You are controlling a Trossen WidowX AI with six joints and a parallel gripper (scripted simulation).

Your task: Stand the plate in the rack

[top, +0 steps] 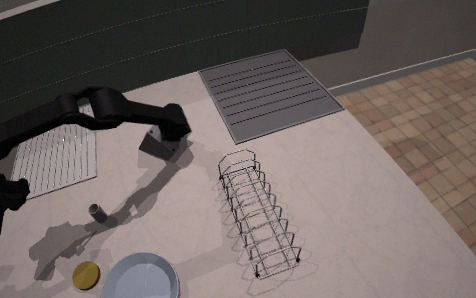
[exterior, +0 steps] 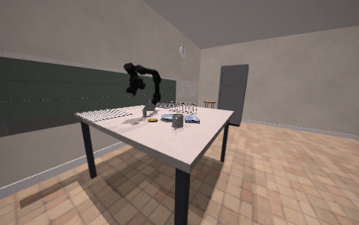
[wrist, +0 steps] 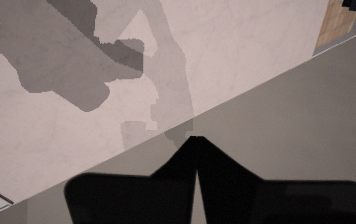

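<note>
Now: the plate 10 cm ahead of my hand, 28 cm to the left of it and 22 cm below it. From my hand the other things lie so: small spatula 4 cm behind, 10 cm to the left, 24 cm below; then mug 28 cm ahead, 19 cm to the left, 20 cm below; then yellow disc 5 cm ahead, 12 cm to the left, 23 cm below.
</note>
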